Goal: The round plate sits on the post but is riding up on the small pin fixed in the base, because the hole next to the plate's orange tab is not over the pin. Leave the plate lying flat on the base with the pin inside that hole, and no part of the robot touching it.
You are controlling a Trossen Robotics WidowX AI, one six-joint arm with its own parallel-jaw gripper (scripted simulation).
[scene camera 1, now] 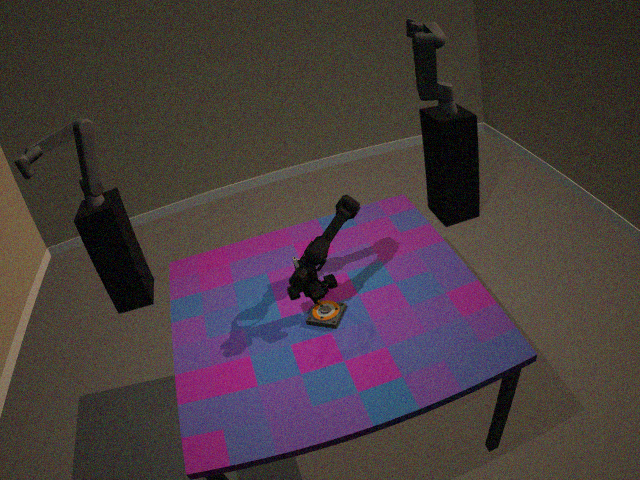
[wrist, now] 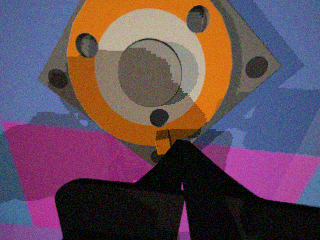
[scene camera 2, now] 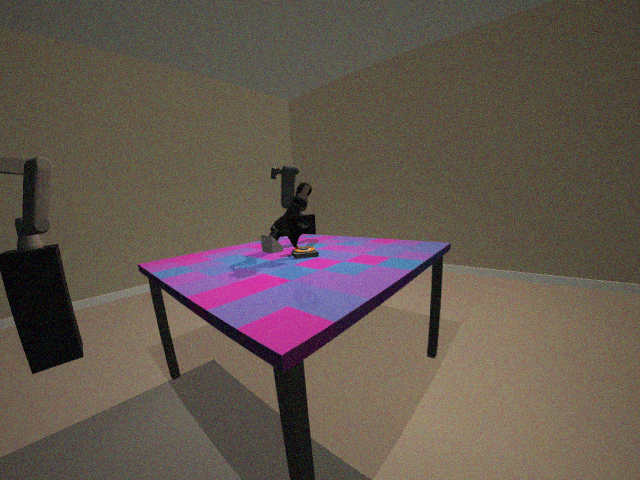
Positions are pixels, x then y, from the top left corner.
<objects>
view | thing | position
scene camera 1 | my gripper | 315,303
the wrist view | my gripper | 181,145
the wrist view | square grey base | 149,72
</objects>
